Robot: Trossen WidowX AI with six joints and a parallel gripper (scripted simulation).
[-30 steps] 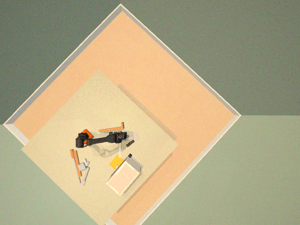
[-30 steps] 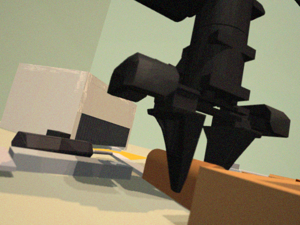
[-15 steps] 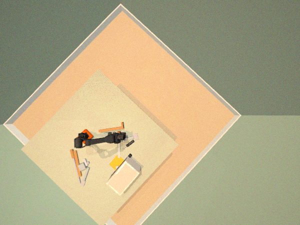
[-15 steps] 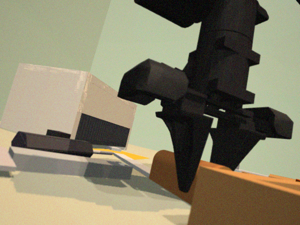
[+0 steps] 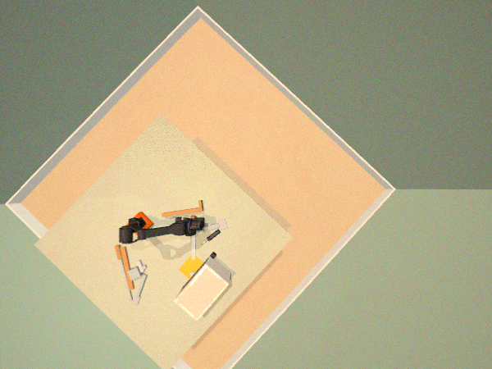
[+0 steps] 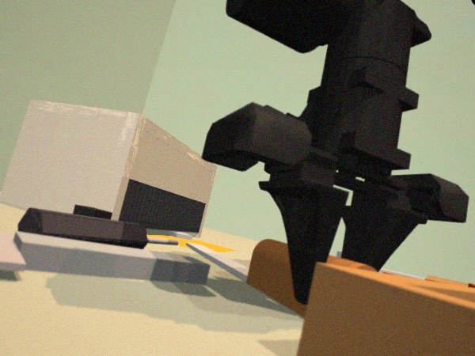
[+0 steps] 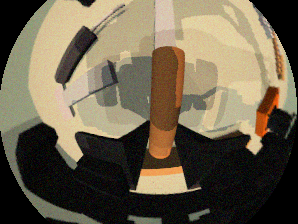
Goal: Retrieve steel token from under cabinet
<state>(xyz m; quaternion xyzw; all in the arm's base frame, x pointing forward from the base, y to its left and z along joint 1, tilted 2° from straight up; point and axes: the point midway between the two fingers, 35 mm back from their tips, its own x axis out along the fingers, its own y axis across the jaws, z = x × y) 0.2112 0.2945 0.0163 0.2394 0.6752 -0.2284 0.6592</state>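
Now: gripper tip 17 cm short of the dark screwdriver and 1 cm to the right of it. From my gripper tip the other things lie so: token 29 cm ahead, 24 cm to the right; then orange stick 57 cm to the right, 2 cm behind.
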